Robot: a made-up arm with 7 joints.
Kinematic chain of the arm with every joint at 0, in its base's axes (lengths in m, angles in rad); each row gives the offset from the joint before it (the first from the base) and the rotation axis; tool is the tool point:
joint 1: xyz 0 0 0.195 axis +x
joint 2: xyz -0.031 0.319 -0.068 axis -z
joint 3: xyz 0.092 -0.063 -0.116 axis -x
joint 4: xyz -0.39 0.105 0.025 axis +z
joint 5: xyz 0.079 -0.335 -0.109 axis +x
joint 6: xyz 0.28 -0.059 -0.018 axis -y
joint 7: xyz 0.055 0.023 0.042 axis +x
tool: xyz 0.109 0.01 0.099
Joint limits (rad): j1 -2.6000..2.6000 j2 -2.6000..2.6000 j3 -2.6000..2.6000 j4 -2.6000..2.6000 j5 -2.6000..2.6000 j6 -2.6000..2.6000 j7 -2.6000..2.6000
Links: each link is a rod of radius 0.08 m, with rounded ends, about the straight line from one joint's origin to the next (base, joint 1, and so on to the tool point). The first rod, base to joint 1, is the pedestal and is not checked.
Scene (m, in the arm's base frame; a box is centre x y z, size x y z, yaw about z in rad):
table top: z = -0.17
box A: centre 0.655 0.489 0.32 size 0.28 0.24 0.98 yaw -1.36
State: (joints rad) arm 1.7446 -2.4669 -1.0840 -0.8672 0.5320 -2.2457 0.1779
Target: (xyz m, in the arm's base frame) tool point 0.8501 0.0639 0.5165
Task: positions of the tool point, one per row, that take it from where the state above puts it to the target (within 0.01 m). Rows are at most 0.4 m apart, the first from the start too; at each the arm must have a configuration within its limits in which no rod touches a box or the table.
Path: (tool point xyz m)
1: 0.1565 0.6318 0.5132
2: 0.1755 0.6368 0.6167
3: 0.1793 0.6077 0.7209
4: 0.1573 0.5490 0.8087
5: 0.1063 0.4748 0.8631
6: 0.3527 0.3008 0.9245
7: 0.5726 0.0899 0.8026
8: 0.6862 -0.0703 0.5205
9: 0.6478 -0.1171 0.1716
10: 0.7842 -0.0037 0.3271
11: 0.8501 0.0639 0.5165

